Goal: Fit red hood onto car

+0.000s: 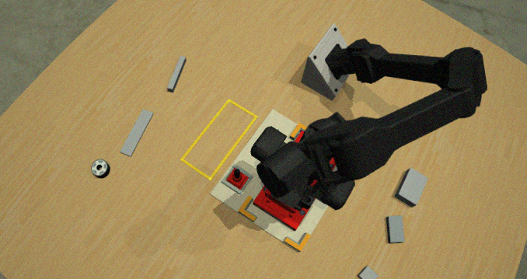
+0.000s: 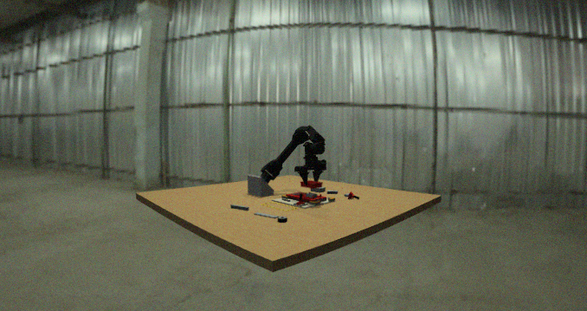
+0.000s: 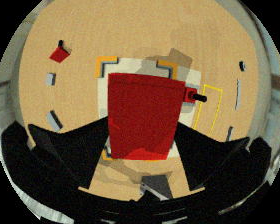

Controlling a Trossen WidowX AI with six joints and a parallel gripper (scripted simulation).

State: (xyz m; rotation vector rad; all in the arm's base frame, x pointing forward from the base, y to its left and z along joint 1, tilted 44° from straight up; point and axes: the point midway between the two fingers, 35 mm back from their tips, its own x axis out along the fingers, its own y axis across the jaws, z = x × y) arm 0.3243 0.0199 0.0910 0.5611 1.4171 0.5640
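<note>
Right now the grey engine block is 7 cm below my gripper tip and 1 cm to the left of it. The rest, counted from my gripper tip: red hood: 1 cm above.
</note>
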